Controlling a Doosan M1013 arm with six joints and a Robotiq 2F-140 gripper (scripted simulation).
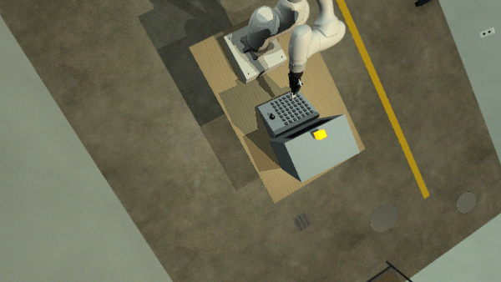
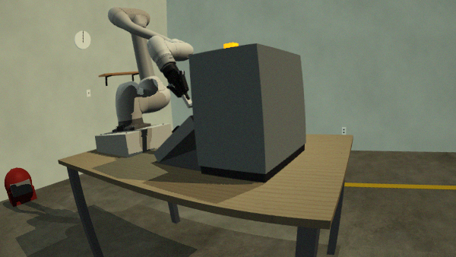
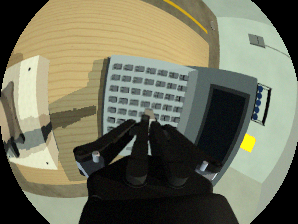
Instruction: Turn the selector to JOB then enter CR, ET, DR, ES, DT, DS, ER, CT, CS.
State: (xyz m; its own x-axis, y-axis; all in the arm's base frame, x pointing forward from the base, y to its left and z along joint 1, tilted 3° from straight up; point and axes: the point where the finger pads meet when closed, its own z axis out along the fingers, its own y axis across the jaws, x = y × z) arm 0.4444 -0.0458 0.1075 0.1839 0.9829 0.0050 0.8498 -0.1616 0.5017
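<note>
The key lies 13 cm below my hand, 5 cm ahead of it and 2 cm to the left of it. Round my hand: sloped keypad (15 cm below, 9 cm ahead, 7 cm to the right); black selector knob (17 cm to the right, 10 cm below, 5 cm ahead).
</note>
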